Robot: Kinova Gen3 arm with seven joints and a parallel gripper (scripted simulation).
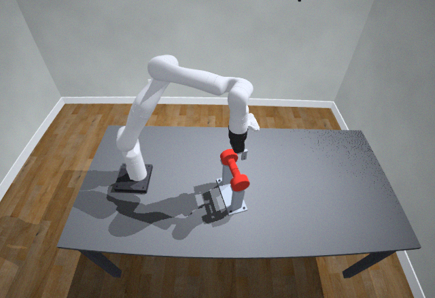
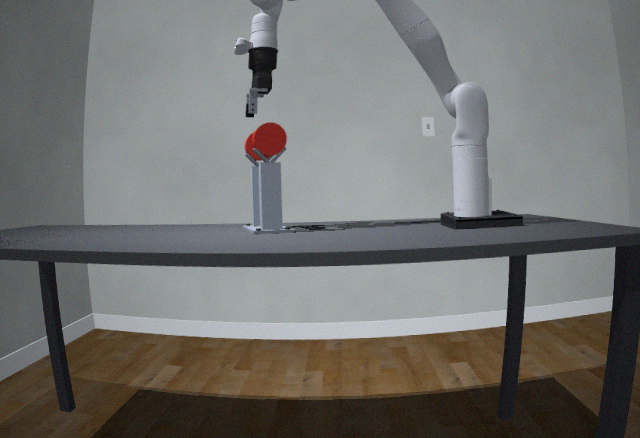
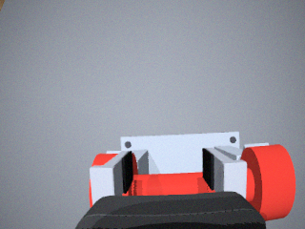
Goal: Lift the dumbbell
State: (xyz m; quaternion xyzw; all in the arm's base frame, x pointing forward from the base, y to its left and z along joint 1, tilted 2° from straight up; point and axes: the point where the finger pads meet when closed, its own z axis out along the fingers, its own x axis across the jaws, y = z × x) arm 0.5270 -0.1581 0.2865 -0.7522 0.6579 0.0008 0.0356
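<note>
Right now the red dumbbell is 30 mm behind my hand, 30 mm to the right of it and 90 mm below it. Also, from my hand: grey cradle (30 mm behind, 30 mm to the right, 220 mm below).
</note>
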